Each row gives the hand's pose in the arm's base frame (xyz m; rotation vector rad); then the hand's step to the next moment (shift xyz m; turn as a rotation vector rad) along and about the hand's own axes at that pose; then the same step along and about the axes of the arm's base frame.
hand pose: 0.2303 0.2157 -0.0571 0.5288 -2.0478 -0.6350
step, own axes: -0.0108 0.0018 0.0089 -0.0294 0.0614 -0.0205
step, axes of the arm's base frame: -0.0024 0.0098 -0.0099 0.0248 0.0601 0.0287
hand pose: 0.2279 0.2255 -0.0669 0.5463 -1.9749 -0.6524
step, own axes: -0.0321 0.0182 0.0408 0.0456 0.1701 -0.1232
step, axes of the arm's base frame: -0.0238 0.0425 -0.0257 0.0707 0.0739 0.1890
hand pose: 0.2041 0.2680 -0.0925 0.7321 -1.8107 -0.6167
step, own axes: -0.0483 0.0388 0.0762 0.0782 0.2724 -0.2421
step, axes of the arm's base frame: -0.0661 0.0670 -0.0279 0.1540 0.1114 0.3206
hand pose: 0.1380 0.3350 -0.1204 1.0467 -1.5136 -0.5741
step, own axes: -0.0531 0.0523 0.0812 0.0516 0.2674 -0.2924
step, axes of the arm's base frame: -0.0955 0.0549 -0.0030 0.2022 0.1414 0.3143
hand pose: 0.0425 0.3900 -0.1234 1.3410 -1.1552 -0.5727
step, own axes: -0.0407 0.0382 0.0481 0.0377 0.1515 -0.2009
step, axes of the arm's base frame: -0.0686 0.0220 0.0153 0.1488 0.0885 0.1865
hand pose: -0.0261 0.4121 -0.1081 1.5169 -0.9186 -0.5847
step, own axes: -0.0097 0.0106 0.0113 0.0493 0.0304 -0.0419
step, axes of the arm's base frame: -0.0168 0.0016 0.0071 0.0545 -0.0154 0.0436
